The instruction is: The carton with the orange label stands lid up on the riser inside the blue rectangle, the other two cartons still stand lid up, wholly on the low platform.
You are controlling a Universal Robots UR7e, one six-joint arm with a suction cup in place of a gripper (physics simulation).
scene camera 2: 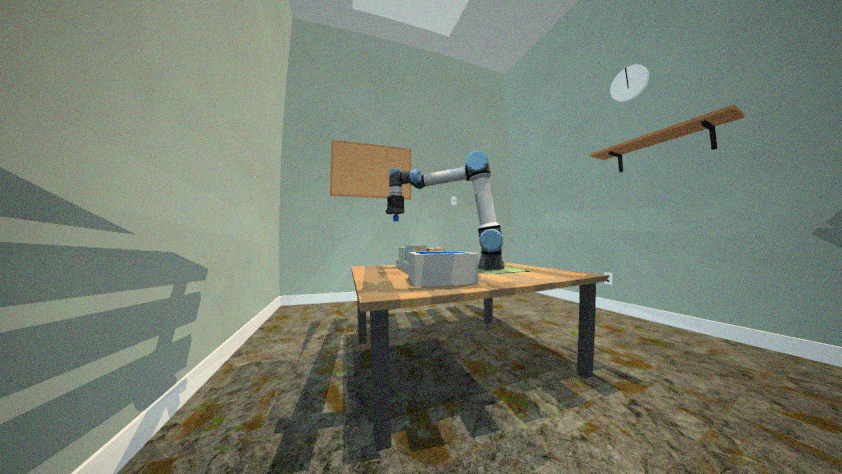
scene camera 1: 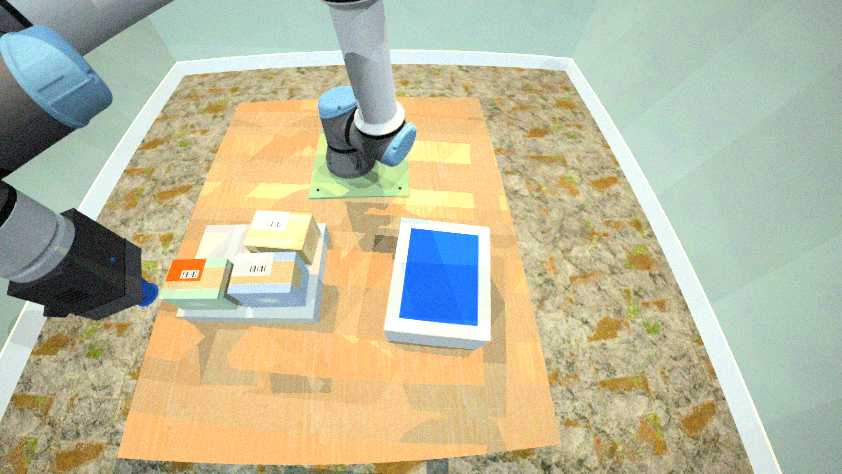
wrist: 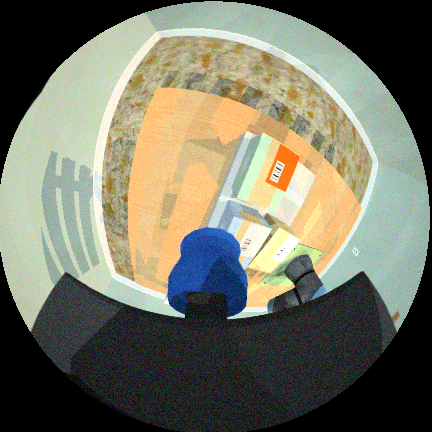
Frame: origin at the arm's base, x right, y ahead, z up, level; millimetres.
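Seen in the pictures: hand at its tool point: [scene camera 2: 396, 221] [scene camera 1: 146, 294] [wrist: 209, 253]; arm's base at its link origin: [scene camera 2: 491, 268] [scene camera 1: 351, 160] [wrist: 297, 265].
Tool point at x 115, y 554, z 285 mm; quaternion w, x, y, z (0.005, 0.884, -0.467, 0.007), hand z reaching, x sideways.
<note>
Pixels of each thing's top centre, then the offset from my tool point to it. "spot": a spot on its surface instead. Level surfaces: height alone.
- carton with the orange label, top centre: [wrist: 270, 174] [scene camera 1: 193, 278] [scene camera 2: 407, 247] dx +80, dy -76, dz -162 mm
- low platform at a spot on its surface: [scene camera 1: 220, 238] [wrist: 300, 184] spot: dx +132, dy -209, dz -244 mm
- blue carton at its top centre: [wrist: 240, 247] [scene camera 1: 261, 272] [scene camera 2: 415, 245] dx -73, dy -111, dz -146 mm
- yellow carton at its top centre: [scene camera 1: 277, 228] [wrist: 274, 253] dx -57, dy -220, dz -163 mm
- white riser at its top centre: [scene camera 1: 442, 273] [scene camera 2: 440, 252] dx -426, dy -178, dz -172 mm
- blue rectangle at its top centre: [scene camera 1: 442, 273] [scene camera 2: 440, 252] dx -426, dy -178, dz -172 mm
- wooden table at its surface level: dz -291 mm
The carton with the orange label [scene camera 1: 203, 285] [wrist: 262, 175] stands lid up at the outer end of the low platform [scene camera 1: 220, 238] [wrist: 303, 180]. A blue carton [scene camera 1: 268, 283] [wrist: 250, 239] stands lid up beside it. A yellow carton [scene camera 1: 281, 235] [wrist: 280, 244] stands lid up behind the blue one, on the base side. The white riser [scene camera 1: 436, 336] [scene camera 2: 443, 270] bears the blue rectangle [scene camera 1: 441, 276], with no carton on it. My suction cup [scene camera 1: 149, 293] [scene camera 2: 395, 217] [wrist: 211, 242] is open and bare, well above the cartons in the second scene view.
The wooden table [scene camera 1: 329, 412] [scene camera 2: 530, 282] bears the platform and the riser, which stand apart. The arm's base stands on a green plate [scene camera 1: 388, 188] [wrist: 312, 252] at the back. A wall shelf [scene camera 2: 665, 134] and a brown board [scene camera 2: 359, 167] hang on the walls.
</note>
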